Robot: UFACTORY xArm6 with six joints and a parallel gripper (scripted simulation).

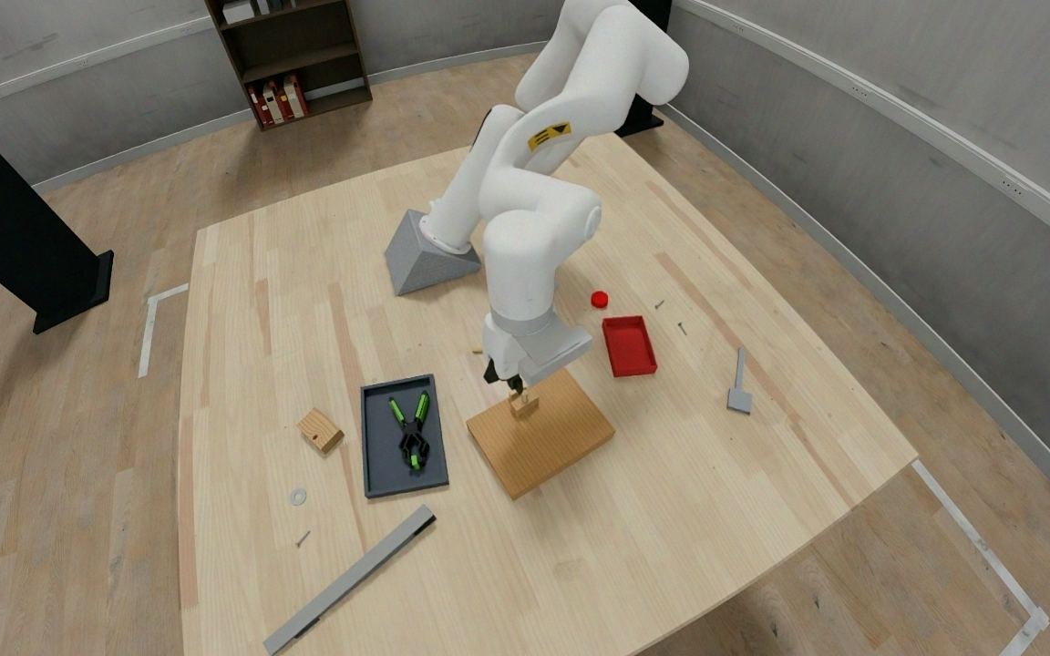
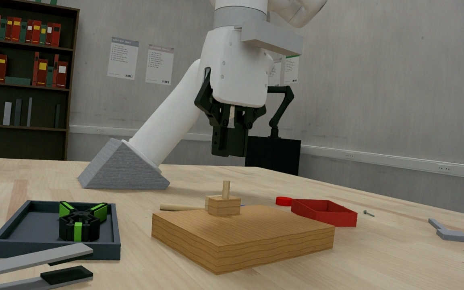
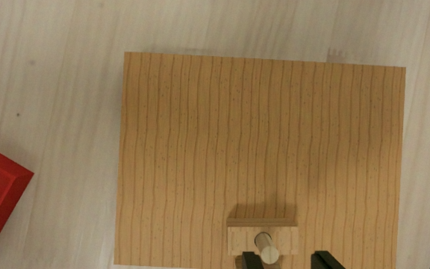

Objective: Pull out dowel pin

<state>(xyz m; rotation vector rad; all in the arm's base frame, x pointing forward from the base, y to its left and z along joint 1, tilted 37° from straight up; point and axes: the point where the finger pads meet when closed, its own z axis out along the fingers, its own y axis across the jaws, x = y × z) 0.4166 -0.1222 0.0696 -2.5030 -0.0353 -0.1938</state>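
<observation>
Now: the dowel pin 8 cm below my hand. The rest, counted from my hand: loose dowel (14 cm behind, 13 cm below, 2 cm to the left); bench board (11 cm below, 4 cm ahead); small wooden block (9 cm below).
</observation>
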